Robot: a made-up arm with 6 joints. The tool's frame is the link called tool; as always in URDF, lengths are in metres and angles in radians. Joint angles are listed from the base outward.
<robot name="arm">
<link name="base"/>
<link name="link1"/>
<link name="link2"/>
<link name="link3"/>
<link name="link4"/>
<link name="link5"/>
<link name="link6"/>
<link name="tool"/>
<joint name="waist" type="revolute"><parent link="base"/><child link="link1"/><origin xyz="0.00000 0.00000 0.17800" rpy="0.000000 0.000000 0.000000"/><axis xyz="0 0 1"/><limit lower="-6.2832" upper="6.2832"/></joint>
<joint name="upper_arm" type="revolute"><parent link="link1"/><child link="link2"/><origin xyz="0.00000 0.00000 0.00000" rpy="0.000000 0.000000 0.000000"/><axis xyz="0 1 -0.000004"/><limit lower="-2.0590" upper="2.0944"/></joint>
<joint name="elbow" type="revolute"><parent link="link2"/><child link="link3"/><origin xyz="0.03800 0.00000 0.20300" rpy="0.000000 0.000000 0.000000"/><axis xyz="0 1 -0.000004"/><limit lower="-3.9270" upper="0.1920"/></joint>
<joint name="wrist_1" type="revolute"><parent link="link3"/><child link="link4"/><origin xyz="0.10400 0.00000 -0.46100" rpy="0.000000 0.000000 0.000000"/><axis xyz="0 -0.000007 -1"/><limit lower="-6.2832" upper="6.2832"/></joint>
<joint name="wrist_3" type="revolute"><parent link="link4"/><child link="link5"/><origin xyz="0.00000 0.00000 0.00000" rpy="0.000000 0.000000 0.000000"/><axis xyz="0 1 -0.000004"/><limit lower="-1.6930" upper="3.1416"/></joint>
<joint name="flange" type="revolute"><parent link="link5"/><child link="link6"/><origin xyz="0.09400 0.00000 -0.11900" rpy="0.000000 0.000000 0.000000"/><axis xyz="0 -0.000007 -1"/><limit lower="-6.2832" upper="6.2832"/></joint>
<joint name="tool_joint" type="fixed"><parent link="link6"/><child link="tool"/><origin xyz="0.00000 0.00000 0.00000" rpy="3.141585 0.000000 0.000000"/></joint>
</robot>
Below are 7 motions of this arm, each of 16 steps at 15 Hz.
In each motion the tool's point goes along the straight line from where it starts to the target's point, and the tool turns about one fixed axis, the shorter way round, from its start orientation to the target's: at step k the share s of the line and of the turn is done. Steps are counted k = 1, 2, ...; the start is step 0. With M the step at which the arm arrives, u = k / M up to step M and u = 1 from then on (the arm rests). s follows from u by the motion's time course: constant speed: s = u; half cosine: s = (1 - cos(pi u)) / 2; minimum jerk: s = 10 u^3 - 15 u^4 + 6 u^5.
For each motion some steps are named. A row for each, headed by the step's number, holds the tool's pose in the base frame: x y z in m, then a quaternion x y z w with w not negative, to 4 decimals.
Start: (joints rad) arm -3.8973 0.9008 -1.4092 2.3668 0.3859 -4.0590
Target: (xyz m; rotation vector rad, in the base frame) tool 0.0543 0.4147 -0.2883 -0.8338 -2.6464 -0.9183
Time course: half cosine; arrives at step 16
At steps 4, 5, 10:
4: -0.3117 0.3967 -0.2298 0.3431 -0.8487 -0.3248 0.2379
5: -0.2792 0.3983 -0.2350 0.2895 -0.8688 -0.3294 0.2299
10: -0.0781 0.4082 -0.2671 -0.0569 -0.9267 -0.3332 0.1644

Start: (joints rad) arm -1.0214 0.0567 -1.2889 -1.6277 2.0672 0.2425
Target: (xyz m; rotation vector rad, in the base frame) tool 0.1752 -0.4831 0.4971 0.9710 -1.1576 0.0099
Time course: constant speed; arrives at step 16
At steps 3, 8, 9, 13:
3: 0.1612 -0.5323 0.3555 0.4789 -0.4496 -0.4405 0.6120
8: 0.1666 -0.5134 0.4100 0.4766 -0.4918 -0.2757 0.6746
9: 0.1677 -0.5096 0.4209 0.4742 -0.4983 -0.2414 0.6845
13: 0.1720 -0.4945 0.4644 0.4587 -0.5178 -0.1018 0.7149

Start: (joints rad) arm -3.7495 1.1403 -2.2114 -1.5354 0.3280 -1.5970
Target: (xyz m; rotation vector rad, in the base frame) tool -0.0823 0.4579 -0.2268 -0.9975 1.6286 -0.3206
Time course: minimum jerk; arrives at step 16
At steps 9, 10, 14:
9: -0.3080 0.4374 -0.1275 -0.6165 0.6041 0.0946 0.4961
10: -0.2441 0.4432 -0.1557 -0.5677 0.6361 0.0291 0.5217
14: -0.0917 0.4570 -0.2227 -0.4335 0.6906 -0.1269 0.5649

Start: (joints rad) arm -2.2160 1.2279 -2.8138 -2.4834 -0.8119 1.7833
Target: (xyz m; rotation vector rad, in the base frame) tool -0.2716 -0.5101 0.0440 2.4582 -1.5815 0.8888
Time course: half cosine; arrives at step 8
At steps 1, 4, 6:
1: -0.3320 -0.5946 0.1961 0.7524 -0.4743 0.2209 0.4002
4: -0.3030 -0.5540 0.1231 0.7907 -0.5036 0.2588 0.2327
6: -0.2808 -0.5230 0.0672 0.8031 -0.5152 0.2824 0.0992

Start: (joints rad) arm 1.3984 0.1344 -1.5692 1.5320 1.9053 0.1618
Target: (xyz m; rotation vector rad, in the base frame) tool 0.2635 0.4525 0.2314 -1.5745 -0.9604 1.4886
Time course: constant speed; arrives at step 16
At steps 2, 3, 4, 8, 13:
2: -0.0028 0.5817 0.3810 -0.5423 -0.4517 0.6023 0.3730
3: 0.0162 0.5724 0.3703 -0.5477 -0.4464 0.6010 0.3734
4: 0.0353 0.5632 0.3596 -0.5531 -0.4411 0.5998 0.3738
8: 0.1113 0.5263 0.3169 -0.5745 -0.4196 0.5944 0.3749
13: 0.2064 0.4802 0.2635 -0.6004 -0.3922 0.5869 0.3759

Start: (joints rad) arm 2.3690 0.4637 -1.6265 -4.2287 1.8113 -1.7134
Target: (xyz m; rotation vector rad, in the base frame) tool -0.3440 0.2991 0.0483 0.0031 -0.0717 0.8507
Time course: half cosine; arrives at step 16
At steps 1, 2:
1: -0.5647 0.3811 0.2867 0.1570 -0.4656 0.4309 0.7569
2: -0.5583 0.3787 0.2799 0.1529 -0.4543 0.4318 0.7640

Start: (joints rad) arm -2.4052 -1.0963 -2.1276 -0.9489 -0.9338 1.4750
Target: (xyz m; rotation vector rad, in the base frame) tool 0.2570 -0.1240 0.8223 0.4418 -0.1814 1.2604
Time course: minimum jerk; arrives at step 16
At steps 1, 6, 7, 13, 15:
1: 0.3732 0.1716 0.7436 0.3319 0.3346 0.5083 0.7208
6: 0.3414 0.0907 0.7651 0.3028 0.2233 0.5401 0.7528
7: 0.3287 0.0585 0.7737 0.2899 0.1779 0.5505 0.7624
13: 0.2627 -0.1096 0.8185 0.2120 -0.0632 0.5826 0.7821
15: 0.2573 -0.1233 0.8221 0.2049 -0.0830 0.5835 0.7814

